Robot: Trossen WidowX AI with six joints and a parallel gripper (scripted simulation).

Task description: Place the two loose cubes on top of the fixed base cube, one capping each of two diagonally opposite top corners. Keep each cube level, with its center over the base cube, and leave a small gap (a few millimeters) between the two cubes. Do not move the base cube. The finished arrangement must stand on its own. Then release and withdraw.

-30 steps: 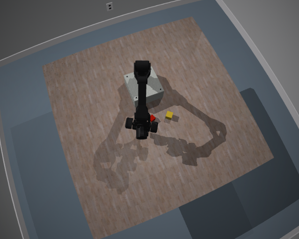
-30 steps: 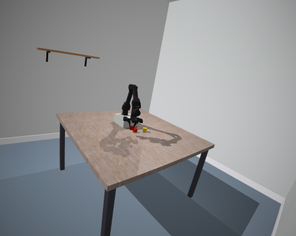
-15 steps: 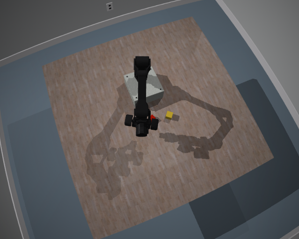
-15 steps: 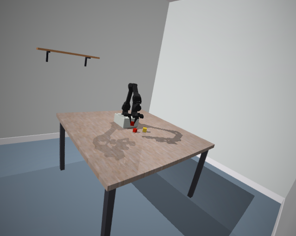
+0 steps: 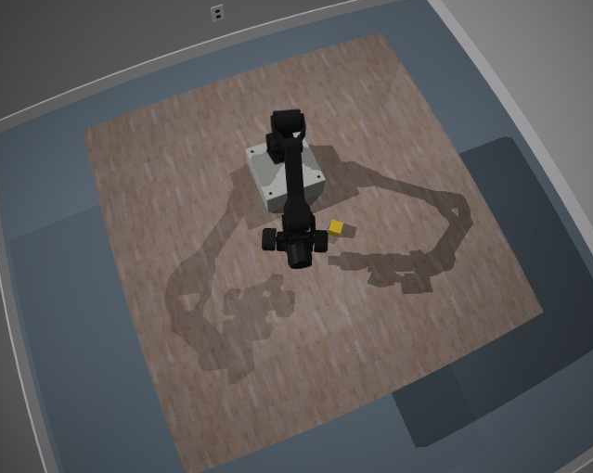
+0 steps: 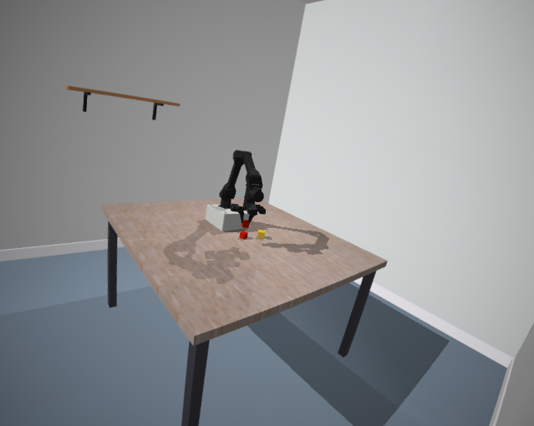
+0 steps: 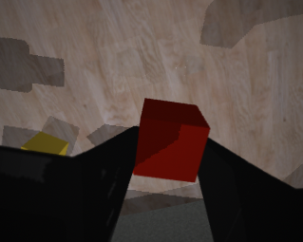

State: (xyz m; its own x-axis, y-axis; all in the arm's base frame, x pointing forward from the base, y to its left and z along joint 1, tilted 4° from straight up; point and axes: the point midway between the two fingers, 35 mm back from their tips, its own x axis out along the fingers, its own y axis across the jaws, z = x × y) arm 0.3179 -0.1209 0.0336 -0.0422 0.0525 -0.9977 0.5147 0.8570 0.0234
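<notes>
My gripper tip is 20 mm past the yellow cube, 170 mm to the right of it and 100 mm above it.
</notes>
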